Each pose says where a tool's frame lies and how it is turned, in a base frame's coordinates. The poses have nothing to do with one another.
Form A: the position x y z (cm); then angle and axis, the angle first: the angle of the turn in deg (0 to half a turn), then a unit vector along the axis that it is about.
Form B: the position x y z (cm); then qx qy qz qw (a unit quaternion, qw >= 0). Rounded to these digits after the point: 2 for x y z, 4 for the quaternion.
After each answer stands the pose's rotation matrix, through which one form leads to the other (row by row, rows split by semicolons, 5 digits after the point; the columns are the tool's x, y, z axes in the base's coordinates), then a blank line. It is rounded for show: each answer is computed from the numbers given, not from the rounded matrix.
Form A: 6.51, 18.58, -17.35, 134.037, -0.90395, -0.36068, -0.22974
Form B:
6.51, 18.58, -17.35, -0.8322, -0.3321, -0.2115, 0.3904
0.69001 0.71783 0.09274; 0.38752 -0.47460 0.79031; 0.61132 -0.50938 -0.60565

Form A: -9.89, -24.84, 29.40, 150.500, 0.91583, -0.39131, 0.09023
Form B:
-9.89, -24.84, 29.40, 0.8856, -0.3784, 0.0873, 0.2546
0.69838 -0.71471 -0.03813; -0.62585 -0.58396 -0.51701; 0.34725 0.38494 -0.85513

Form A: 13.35, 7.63, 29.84, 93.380, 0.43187, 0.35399, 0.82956
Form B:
13.35, 7.63, 29.84, 0.3143, 0.2576, 0.6036, 0.6859
0.13855 -0.66623 0.73276; 0.99001 0.07374 -0.12015; 0.02601 0.74209 0.66979

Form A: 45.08, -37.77, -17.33, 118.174, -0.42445, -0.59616, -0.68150
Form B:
45.08, -37.77, -17.33, -0.3642, -0.5115, -0.5847, 0.5137
-0.20693 0.97326 -0.09969; -0.22824 0.05106 0.97226; 0.95136 0.22395 0.21157

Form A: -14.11, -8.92, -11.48, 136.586, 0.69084, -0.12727, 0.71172
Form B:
-14.11, -8.92, -11.48, 0.6418, -0.1182, 0.6612, 0.3699
0.09754 -0.64093 0.76138; 0.33735 -0.69844 -0.63117; 0.93631 0.31841 0.14809

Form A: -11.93, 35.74, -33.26, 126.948, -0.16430, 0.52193, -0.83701
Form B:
-11.93, 35.74, -33.26, -0.1470, 0.4670, -0.7489, 0.4466
-0.55787 0.53163 0.63730; -0.80623 -0.16493 -0.56815; -0.19693 -0.83077 0.52062

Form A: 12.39, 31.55, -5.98, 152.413, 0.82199, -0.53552, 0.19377
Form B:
12.39, 31.55, -5.98, 0.7983, -0.5201, 0.1882, 0.2384
0.38821 -0.92008 0.05245; -0.74061 -0.34535 -0.57640; 0.54844 0.18492 -0.81548

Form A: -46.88, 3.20, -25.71, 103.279, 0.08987, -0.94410, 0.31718
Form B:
-46.88, 3.20, -25.71, 0.0705, -0.7403, 0.2487, 0.6206
-0.21976 -0.41303 -0.88380; 0.20436 0.86636 -0.45570; 0.95391 -0.28076 -0.10598

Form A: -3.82, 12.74, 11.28, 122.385, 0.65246, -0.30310, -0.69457
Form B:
-3.82, 12.74, 11.28, 0.5717, -0.2656, -0.6086, 0.4819
0.11811 0.28286 -0.95186; -0.89022 -0.39453 -0.22770; -0.43995 0.87426 0.20521

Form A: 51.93, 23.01, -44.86, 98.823, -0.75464, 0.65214, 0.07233
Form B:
51.93, 23.01, -44.86, -0.5731, 0.4952, 0.0549, 0.6506
0.50345 -0.63909 0.58147; -0.49614 0.33714 0.80011; -0.70738 -0.69131 -0.14735

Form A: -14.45, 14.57, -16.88, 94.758, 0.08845, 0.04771, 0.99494
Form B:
-14.45, 14.57, -16.88, 0.0651, 0.0351, 0.7321, 0.6771
-0.07448 -0.98694 0.14285; 0.99608 -0.08048 -0.03674; 0.04776 0.13955 0.98906

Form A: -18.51, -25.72, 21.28, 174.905, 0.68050, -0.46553, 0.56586
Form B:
-18.51, -25.72, 21.28, 0.6798, -0.4651, 0.5653, 0.0444
-0.07171 -0.68259 0.72727; -0.58208 -0.56347 -0.58624; 0.80996 -0.46538 -0.35692

